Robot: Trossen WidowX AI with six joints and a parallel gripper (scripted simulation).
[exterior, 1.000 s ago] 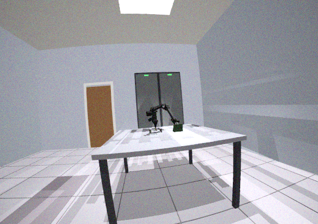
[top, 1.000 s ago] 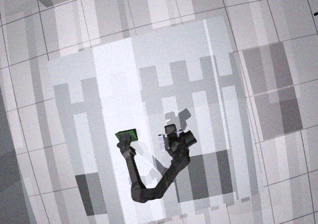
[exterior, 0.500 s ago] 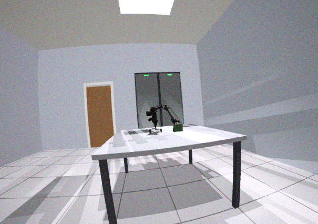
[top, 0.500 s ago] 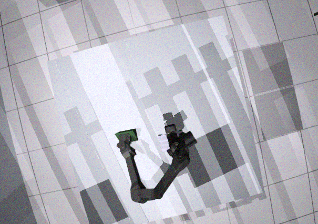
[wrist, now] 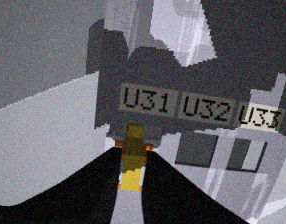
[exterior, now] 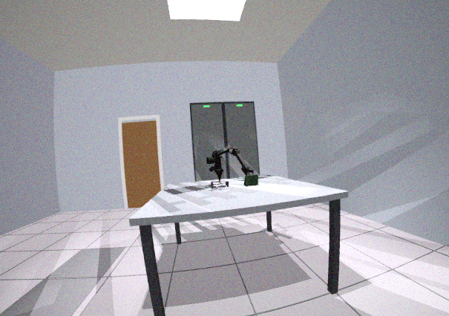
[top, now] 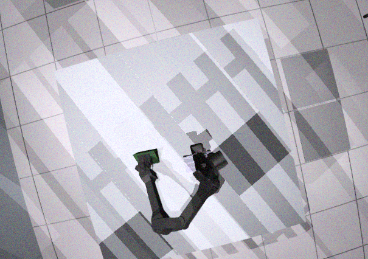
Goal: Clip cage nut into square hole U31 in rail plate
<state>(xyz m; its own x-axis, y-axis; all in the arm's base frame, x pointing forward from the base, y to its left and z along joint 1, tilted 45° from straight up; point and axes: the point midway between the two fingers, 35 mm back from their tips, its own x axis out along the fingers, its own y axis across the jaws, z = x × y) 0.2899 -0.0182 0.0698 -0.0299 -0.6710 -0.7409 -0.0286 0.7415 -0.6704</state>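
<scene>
Right now the cage nut is 10 mm below my gripper tip.
</scene>
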